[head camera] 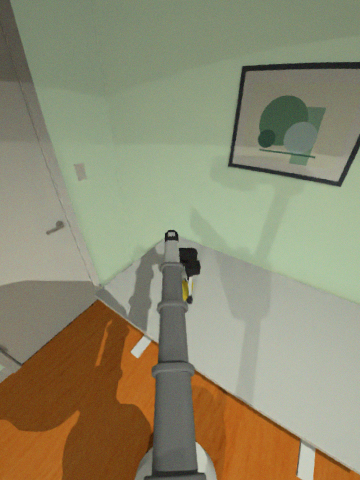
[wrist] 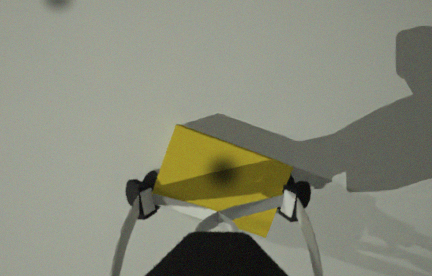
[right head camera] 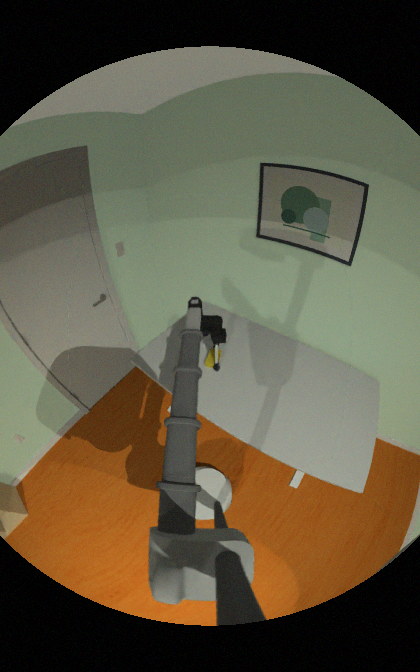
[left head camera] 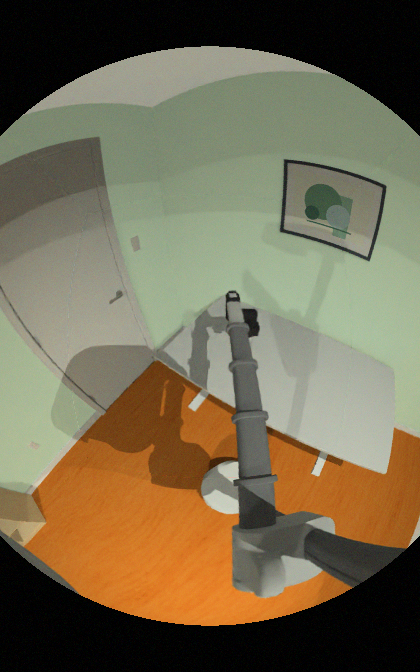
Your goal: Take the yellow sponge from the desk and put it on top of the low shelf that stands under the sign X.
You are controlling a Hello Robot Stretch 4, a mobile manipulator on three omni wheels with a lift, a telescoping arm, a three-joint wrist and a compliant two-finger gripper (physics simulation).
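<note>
The yellow sponge lies flat on the grey-white desk, near the desk's far left corner. It sits a little turned between the two fingers in the wrist view. My gripper points down at the sponge and is shut on it, with one dark fingertip against each side. In the left head view the arm hides the fingers and the sponge. The low shelf and the sign X do not show in these views.
Green walls meet behind the desk. A framed picture hangs above it. A grey door is at the left. A beige box-like object stands at the lower left edge.
</note>
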